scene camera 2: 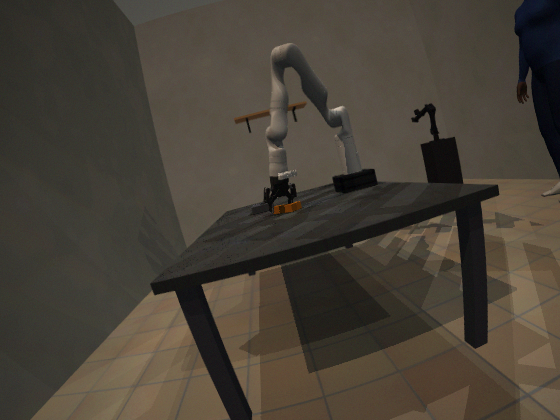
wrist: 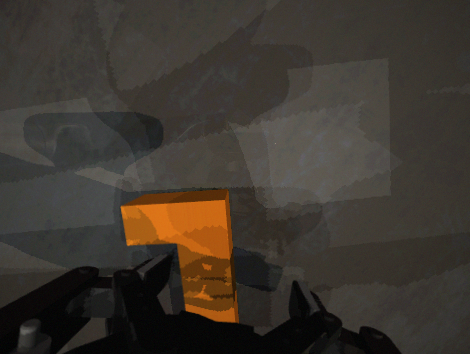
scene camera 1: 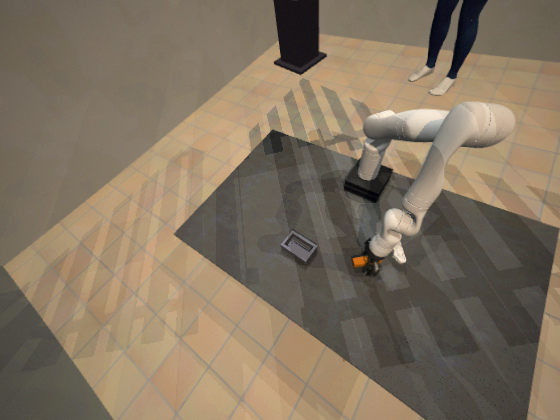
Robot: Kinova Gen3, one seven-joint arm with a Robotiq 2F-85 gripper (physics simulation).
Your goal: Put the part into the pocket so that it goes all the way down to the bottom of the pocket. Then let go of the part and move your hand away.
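Frame: origin at the arm's base, x back, y right, z up, level; millimetres.
Where they show: gripper, between the fingertips: [scene camera 2: 281, 210] [wrist: 229, 281] [scene camera 1: 365, 264]; arm's base, origin of its link: [scene camera 2: 352, 172] [scene camera 1: 367, 172].
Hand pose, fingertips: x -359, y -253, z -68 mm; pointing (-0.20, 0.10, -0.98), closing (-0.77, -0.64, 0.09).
Observation:
Things, the pixels of their top centre, and the offset from my fingertips. "spot": a spot on its surface instead. Level surfaces: height alone.
- orange L-shaped block, centre of its top: [wrist: 183, 290] [scene camera 2: 285, 204] [scene camera 1: 365, 256] dx +23, dy +16, dz +19 mm
- dark table, height of its surface: dz -11 mm
- grey rectangular tray, centre of its top: [scene camera 1: 298, 245] [scene camera 2: 260, 204] dx -132, dy +255, dz +25 mm
- pocket, a spot on its surface: [scene camera 2: 260, 209] spot: dx -125, dy +185, dz +5 mm
The part is an orange L-shaped block [scene camera 1: 360, 261] [scene camera 2: 287, 207] [wrist: 197, 236] lying flat on the dark table [scene camera 1: 452, 293] [scene camera 2: 362, 217]. My gripper [scene camera 1: 373, 267] [scene camera 2: 280, 197] [wrist: 229, 281] is open and low over the part, its two black fingers standing on either side of the block's long leg. Nothing is gripped. The pocket is a grey rectangular tray [scene camera 1: 298, 245] with a recess, lying on the table to the left of the part in scene camera 1. In scene camera 2 only a low dark edge of the pocket [scene camera 2: 260, 209] shows behind the gripper.
The arm's black base [scene camera 1: 368, 182] [scene camera 2: 355, 179] stands on the table behind the part. A black pedestal [scene camera 1: 298, 33] [scene camera 2: 441, 160] stands on the floor beyond the table. A person [scene camera 1: 452, 40] [scene camera 2: 540, 67] stands at the far right.

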